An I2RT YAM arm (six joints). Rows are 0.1 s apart.
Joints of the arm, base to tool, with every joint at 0 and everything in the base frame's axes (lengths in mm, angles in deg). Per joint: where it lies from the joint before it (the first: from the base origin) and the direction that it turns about. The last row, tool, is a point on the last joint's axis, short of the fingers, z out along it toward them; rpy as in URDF.
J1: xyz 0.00 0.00 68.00 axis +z
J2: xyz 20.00 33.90 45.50 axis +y
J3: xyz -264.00 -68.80 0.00 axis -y
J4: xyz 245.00 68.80 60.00 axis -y
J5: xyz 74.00 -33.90 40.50 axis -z
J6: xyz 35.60 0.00 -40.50 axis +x
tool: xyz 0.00 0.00 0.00 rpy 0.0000 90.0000 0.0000
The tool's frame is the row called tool.
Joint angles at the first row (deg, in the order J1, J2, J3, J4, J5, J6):
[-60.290 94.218 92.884 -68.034 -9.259 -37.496]
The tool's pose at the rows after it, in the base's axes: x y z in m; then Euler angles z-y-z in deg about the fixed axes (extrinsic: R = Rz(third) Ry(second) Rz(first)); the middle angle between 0 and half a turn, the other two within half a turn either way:
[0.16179 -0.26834 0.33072 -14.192 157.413 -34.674]
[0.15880 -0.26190 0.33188 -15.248 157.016 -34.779]
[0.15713 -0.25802 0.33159 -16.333 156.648 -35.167]
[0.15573 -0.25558 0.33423 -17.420 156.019 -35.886]
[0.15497 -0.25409 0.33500 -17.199 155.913 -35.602]
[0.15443 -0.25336 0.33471 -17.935 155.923 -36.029]
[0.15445 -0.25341 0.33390 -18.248 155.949 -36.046]
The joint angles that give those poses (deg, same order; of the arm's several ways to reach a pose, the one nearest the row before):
[-59.982 91.914 90.864 -68.340 -9.450 -37.778]
[-59.873 90.263 89.384 -68.109 -9.532 -38.570]
[-59.774 89.166 88.159 -67.561 -9.500 -39.138]
[-59.767 88.397 87.908 -67.377 -9.470 -39.444]
[-59.766 88.054 87.744 -67.500 -9.617 -39.473]
[-59.765 87.820 87.445 -67.379 -9.452 -39.809]
[-59.765 87.800 87.241 -67.216 -9.436 -40.110]

